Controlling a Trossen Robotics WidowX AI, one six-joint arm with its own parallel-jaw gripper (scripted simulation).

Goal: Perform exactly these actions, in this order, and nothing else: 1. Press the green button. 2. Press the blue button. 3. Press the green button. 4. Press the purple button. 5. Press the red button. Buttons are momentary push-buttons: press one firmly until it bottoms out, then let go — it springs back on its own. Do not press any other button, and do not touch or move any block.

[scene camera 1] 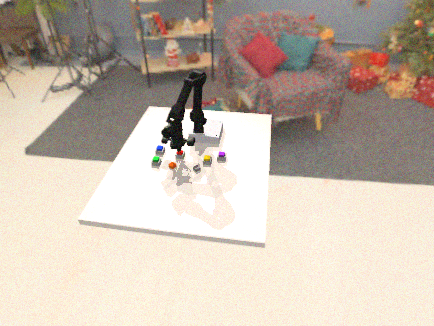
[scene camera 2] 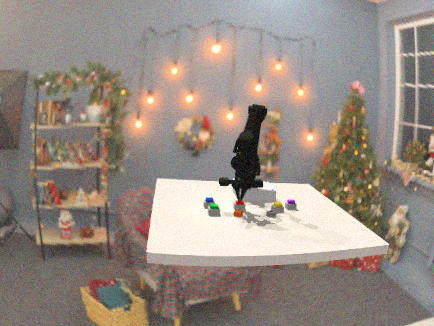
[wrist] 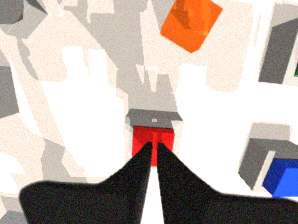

I see my gripper (wrist: 154, 147) and a red button (wrist: 141, 135).
